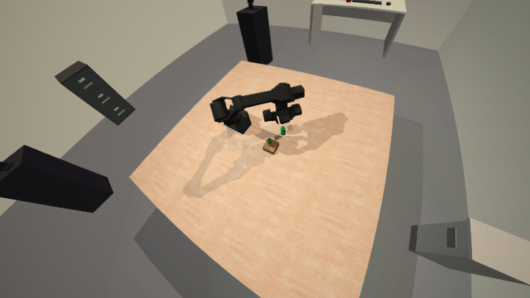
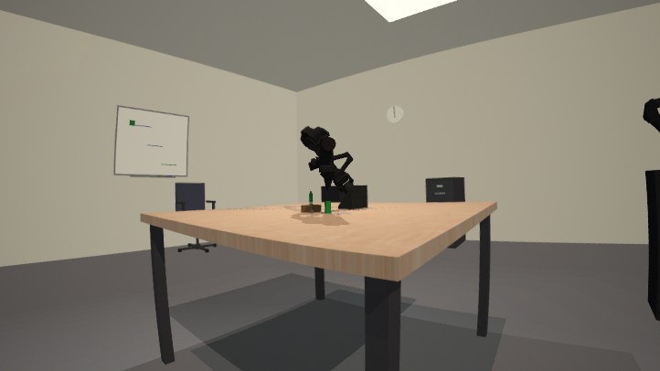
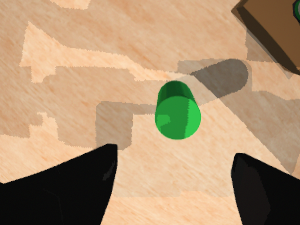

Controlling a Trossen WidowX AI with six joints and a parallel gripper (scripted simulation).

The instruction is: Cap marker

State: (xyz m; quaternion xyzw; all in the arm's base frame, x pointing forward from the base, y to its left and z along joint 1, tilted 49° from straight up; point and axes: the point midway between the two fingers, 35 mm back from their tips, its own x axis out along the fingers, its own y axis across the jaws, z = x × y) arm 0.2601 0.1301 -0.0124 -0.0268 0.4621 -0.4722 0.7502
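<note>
The green cap is 70 mm below my gripper tip. The rest, counted from my gripper tip: tan holder block (120 mm to the right, 80 mm below).
</note>
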